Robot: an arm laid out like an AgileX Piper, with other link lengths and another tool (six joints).
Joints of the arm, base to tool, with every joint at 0 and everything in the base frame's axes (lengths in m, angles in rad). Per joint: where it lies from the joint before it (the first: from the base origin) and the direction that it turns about. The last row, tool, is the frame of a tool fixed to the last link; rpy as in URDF.
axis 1: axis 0 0 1 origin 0 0 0.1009
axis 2: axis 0 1 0 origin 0 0 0
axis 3: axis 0 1 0 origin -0.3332 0 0.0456
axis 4: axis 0.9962 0 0.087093 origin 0.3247 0 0.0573
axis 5: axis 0 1 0 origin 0 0 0
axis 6: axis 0.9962 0 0.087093 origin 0.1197 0 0.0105
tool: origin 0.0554 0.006 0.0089 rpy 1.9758 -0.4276 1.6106
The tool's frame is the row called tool.
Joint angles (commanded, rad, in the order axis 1, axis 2, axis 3, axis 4, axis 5, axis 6), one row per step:
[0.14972 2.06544 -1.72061 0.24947 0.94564 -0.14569]
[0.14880 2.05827 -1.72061 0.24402 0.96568 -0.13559]
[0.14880 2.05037 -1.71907 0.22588 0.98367 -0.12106]
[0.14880 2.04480 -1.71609 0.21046 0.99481 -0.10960]
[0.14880 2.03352 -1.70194 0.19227 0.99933 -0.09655]
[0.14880 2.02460 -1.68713 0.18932 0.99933 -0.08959]
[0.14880 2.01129 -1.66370 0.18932 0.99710 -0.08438]
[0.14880 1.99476 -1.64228 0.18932 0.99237 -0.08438]
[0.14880 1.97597 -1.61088 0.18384 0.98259 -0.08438]
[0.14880 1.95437 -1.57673 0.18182 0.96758 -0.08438]
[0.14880 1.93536 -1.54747 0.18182 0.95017 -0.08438]
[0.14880 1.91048 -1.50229 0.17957 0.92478 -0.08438]
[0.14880 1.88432 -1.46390 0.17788 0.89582 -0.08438]
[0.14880 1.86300 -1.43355 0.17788 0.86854 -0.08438]
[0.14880 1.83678 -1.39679 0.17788 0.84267 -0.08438]
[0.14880 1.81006 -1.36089 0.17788 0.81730 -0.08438]
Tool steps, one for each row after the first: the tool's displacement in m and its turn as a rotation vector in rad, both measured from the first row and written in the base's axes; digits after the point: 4 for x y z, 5 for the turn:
[-0.0035 -0.0013 0.0028 -0.00253 0.01406 -0.00402]
[-0.0070 -0.0040 0.0050 -0.01598 0.02611 -0.00893]
[-0.0095 -0.0064 0.0059 -0.02790 0.03478 -0.01356]
[-0.0137 -0.0096 0.0061 -0.04224 0.04221 -0.02058]
[-0.0173 -0.0106 0.0054 -0.04384 0.04915 -0.02624]
[-0.0228 -0.0115 0.0041 -0.04360 0.05815 -0.03132]
[-0.0277 -0.0123 0.0055 -0.04384 0.05837 -0.03218]
[-0.0341 -0.0142 0.0043 -0.05001 0.06039 -0.03260]
[-0.0406 -0.0158 0.0040 -0.05226 0.05782 -0.03478]
[-0.0455 -0.0169 0.0042 -0.05193 0.05097 -0.03797]
[-0.0533 -0.0188 0.0018 -0.05455 0.04587 -0.04183]
[-0.0592 -0.0205 0.0027 -0.05490 0.02940 -0.04663]
[-0.0633 -0.0217 0.0039 -0.05336 0.01170 -0.05165]
[-0.0696 -0.0232 0.0051 -0.05227 -0.00315 -0.05635]
[-0.0759 -0.0247 0.0067 -0.05105 -0.01886 -0.06097]

